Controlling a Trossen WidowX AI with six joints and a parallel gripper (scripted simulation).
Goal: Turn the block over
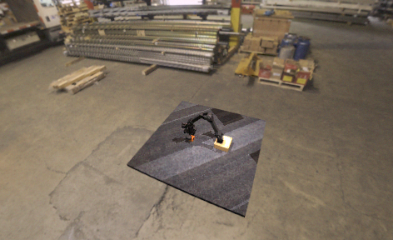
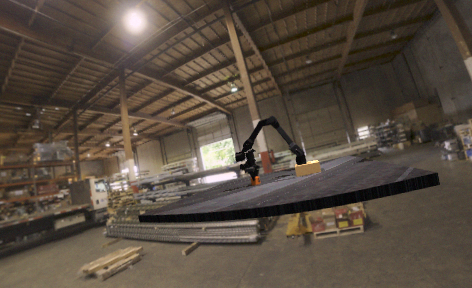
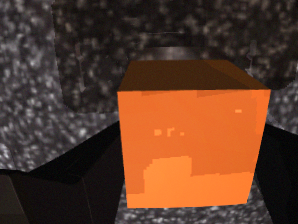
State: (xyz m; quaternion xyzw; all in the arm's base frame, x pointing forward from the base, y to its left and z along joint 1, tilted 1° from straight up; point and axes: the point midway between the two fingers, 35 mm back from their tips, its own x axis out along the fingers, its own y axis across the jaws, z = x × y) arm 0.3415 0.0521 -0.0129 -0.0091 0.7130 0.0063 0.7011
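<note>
The orange block is 10 mm behind my gripper tip.
</note>
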